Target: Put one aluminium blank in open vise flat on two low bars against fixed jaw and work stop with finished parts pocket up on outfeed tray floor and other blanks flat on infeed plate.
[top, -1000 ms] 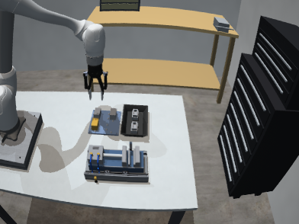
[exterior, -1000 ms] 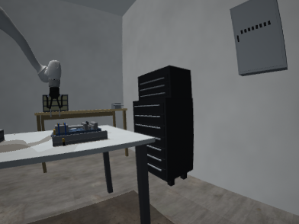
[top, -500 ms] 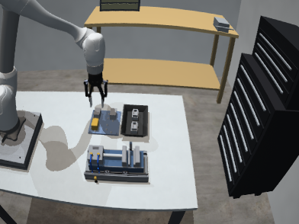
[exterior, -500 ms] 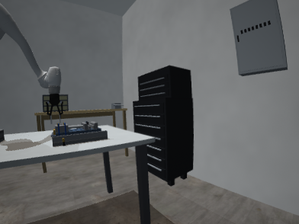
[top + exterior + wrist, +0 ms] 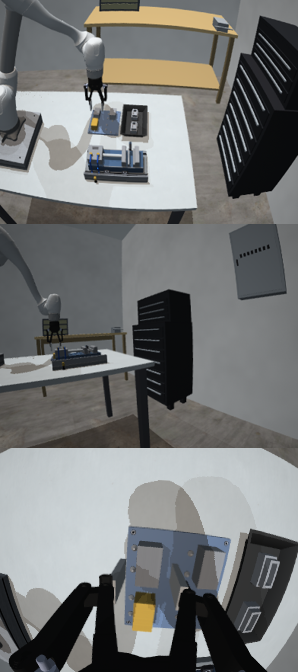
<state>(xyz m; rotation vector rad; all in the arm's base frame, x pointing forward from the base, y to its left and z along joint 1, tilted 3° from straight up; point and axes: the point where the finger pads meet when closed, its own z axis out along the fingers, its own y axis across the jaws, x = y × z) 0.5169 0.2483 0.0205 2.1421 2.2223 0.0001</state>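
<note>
Right now my hand is 6 cm above the aluminium blank. Round my hand: hose block: 6 cm ahead, 35 cm to the right, 1 cm below; brass blank: 9 cm to the right, 6 cm below; work stop: 22 cm ahead, 29 cm to the right, 1 cm above.
</note>
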